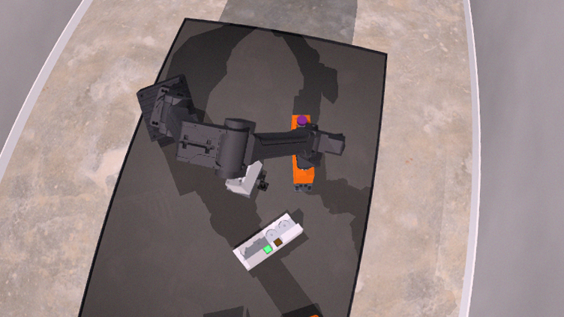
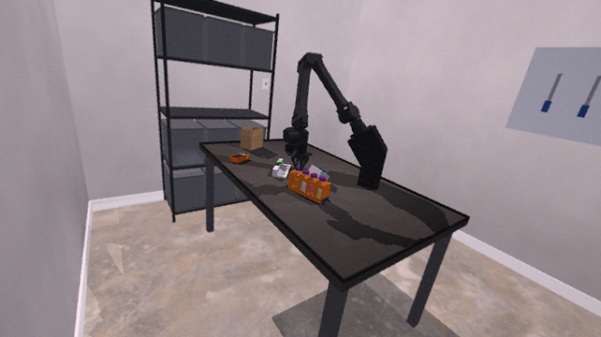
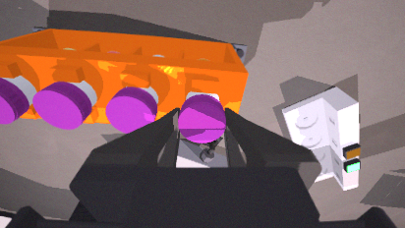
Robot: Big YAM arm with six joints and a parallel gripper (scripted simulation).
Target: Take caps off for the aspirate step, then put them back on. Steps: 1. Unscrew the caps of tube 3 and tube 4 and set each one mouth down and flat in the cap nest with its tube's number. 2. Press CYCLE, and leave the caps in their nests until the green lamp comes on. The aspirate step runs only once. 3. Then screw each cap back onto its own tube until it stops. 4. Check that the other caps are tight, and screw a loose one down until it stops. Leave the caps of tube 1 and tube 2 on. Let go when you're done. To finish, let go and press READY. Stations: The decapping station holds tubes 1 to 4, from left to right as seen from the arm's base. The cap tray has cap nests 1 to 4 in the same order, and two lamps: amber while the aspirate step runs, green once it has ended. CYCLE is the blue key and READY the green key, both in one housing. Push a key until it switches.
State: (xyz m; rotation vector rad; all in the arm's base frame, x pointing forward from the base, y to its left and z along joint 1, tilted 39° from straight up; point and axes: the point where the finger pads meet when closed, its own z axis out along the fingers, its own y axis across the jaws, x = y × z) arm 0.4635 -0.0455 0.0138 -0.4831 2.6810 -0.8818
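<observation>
Now: hand right at the cap. Also, from my hand: green key (22 cm behind, 5 cm to the right, 5 cm below); then blue key (21 cm behind, 5 cm below); then key housing (20 cm behind, 7 cm below, 3 cm to the right).
</observation>
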